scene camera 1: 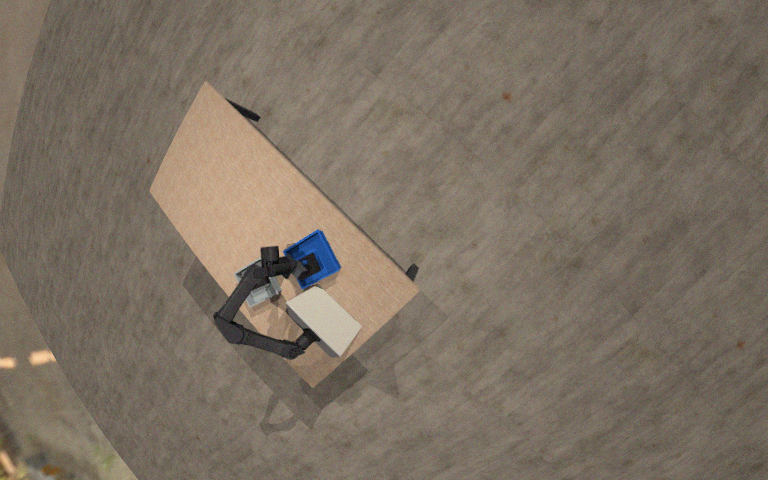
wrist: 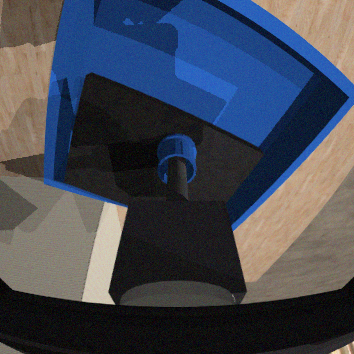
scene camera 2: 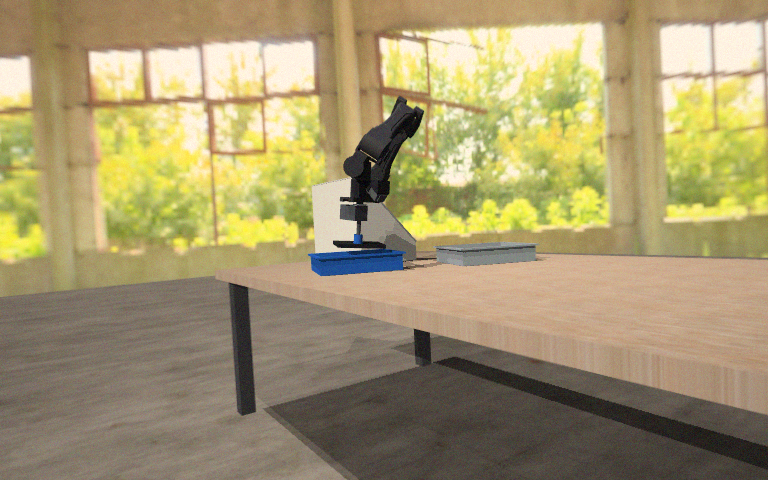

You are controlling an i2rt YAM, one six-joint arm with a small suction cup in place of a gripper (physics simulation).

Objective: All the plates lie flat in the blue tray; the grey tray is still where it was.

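Places are measured from the arm's base along level axes (x ahead, y left, z up), in metres.
Pixels of known places: hand at its tool point: (scene camera 1: pixel 306 262) (wrist: pixel 176 144) (scene camera 2: pixel 357 246); arm's base at its link origin: (scene camera 1: pixel 311 333).
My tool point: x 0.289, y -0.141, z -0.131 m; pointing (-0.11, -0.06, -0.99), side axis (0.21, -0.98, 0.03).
Ahead of a thing's pixels: the offset from my tool point to its top centre. Level surfaces: height alone.
My suction cup (scene camera 2: pixel 357 238) (wrist: pixel 177 157), a small blue cup, is shut on a flat black plate @(0.021 m up, 0.019 m back, 0.013 m left) (scene camera 1: pixel 311 263) (scene camera 2: pixel 372 245) (wrist: pixel 225 155). In scene camera 2 the plate hangs slightly tilted, a little above the rim of the blue tray @(0.017 m down, 0.001 m back, 0.013 m right) (scene camera 1: pixel 317 240) (scene camera 2: pixel 356 263) (wrist: pixel 270 110). In the wrist view it covers the near part of the tray. Bare blue floor shows beyond it; what lies under the plate is hidden. The grey tray @(0.017 m down, 0.127 m ahead, 0.365 m left) (scene camera 1: pixel 263 297) (scene camera 2: pixel 487 255) stands apart on the table, partly under the arm in scene camera 1. Its inside is partly hidden.
A large pale block (scene camera 1: pixel 325 319) (scene camera 2: pixel 328 217) (wrist: pixel 100 255) stands close to the blue tray, near the arm's base. The wooden table @(0.067 m down) (scene camera 1: pixel 226 164) (scene camera 2: pixel 594 294) carries both trays. The arm (scene camera 1: pixel 240 297) (scene camera 2: pixel 385 135) bends over the grey tray in scene camera 1.
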